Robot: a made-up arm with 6 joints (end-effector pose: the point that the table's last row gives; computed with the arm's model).
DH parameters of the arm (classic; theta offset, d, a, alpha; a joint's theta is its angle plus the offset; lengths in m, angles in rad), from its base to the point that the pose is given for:
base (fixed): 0 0.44 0.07 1.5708
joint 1: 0 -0.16 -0.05 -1.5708
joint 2: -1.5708 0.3 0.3 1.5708
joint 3: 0 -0.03 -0.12 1.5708
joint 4: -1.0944 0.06 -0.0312 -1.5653
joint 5: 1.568 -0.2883 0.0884 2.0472
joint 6: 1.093 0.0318 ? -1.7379
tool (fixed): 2.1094 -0.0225 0 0
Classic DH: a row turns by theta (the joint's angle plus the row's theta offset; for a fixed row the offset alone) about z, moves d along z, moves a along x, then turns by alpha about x.
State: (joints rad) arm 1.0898 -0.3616 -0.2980 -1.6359 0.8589 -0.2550
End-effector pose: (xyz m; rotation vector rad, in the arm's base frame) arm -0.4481 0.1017 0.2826 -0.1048 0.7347 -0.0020
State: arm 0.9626 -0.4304 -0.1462 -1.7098 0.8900 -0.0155
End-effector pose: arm -0.4461 0.1100 0.3319 -0.3312 1.0187 -0.0750
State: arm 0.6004 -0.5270 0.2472 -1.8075 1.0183 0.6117
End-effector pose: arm -0.4227 0.1179 0.4805 -0.9304 1.8595 -0.0093
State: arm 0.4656 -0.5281 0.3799 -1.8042 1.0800 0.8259
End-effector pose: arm -0.4028 0.1160 0.5308 -1.1325 2.1428 0.1021
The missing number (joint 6, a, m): 0.0225
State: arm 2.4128 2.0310 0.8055 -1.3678 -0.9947 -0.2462
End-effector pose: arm 0.0132 0.0487 0.4731 1.1940 -1.1924 -2.4141
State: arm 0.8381 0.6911 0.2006 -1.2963 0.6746 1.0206
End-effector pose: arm -0.2757 0.0047 0.4901 -1.9361 1.7710 -0.4807
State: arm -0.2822 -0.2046 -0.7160 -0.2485 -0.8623 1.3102
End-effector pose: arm 0.3137 0.1354 0.9084 -0.3034 -1.0169 -1.4427
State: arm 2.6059 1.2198 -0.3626 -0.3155 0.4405 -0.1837
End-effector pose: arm -0.0958 0.2110 -0.0555 -0.1831 -0.0521 -0.6576
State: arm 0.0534 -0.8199 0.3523 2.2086 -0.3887 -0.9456
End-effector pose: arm -0.2395 -0.2559 0.8229 -2.0512 0.4040 0.1572
